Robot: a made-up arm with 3 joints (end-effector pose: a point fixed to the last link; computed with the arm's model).
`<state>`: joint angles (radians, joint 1 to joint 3).
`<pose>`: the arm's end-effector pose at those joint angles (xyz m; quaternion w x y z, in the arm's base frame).
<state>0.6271 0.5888 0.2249</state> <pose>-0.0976 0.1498 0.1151 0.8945 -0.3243 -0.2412 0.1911</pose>
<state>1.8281 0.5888 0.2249</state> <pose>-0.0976 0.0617 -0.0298 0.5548 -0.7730 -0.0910 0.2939</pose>
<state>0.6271 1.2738 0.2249</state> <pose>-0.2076 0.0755 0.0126 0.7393 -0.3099 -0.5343 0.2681</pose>
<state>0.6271 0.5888 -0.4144</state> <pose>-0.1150 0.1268 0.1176 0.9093 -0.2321 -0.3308 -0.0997</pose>
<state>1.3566 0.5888 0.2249</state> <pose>-0.0976 0.1171 0.0132 0.7200 -0.6220 -0.1571 0.2645</pose>
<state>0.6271 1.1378 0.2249</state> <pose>-0.1931 0.0935 0.0374 0.7777 -0.3157 -0.4800 0.2550</pose>
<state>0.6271 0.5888 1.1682</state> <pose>-0.0972 0.1839 0.0908 0.7100 -0.3984 -0.0675 0.5766</pose>
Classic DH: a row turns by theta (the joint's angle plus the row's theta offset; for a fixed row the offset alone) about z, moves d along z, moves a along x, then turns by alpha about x. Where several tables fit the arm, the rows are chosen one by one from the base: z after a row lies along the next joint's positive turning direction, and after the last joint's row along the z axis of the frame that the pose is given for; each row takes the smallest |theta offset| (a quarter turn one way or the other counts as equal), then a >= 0, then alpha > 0; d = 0 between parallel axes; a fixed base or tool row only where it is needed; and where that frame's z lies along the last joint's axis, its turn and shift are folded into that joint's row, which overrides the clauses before.
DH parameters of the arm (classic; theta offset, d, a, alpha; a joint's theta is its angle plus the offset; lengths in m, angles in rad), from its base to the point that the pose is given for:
base (fixed): -1.5708 0.107 0 1.5708
joint 1: -1.5708 -0.025 0.123 -1.5708
joint 2: -1.5708 -0.138 0.022 1.5708
joint 3: -0.7086 0 -0.0461 0
tool (fixed): -2.433 0.249 0 0

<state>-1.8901 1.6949 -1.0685</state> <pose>-0.2182 0.1465 0.2533 0.0243 0.6853 -0.1047 -0.7203</pose>
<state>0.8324 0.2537 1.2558</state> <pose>-0.0207 0.1995 0.0696 0.7042 -0.3925 0.1419 0.5744</pose>
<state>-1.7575 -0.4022 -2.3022</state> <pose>0.0602 -0.1548 0.2121 0.3952 0.1910 0.7409 -0.5083</pose>
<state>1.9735 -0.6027 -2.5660</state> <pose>0.1104 0.0544 -0.0728 0.0880 0.3831 0.7174 0.5752</pose>
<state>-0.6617 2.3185 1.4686</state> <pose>-0.1653 0.3084 -0.0127 0.4803 -0.4843 -0.7305 0.0325</pose>
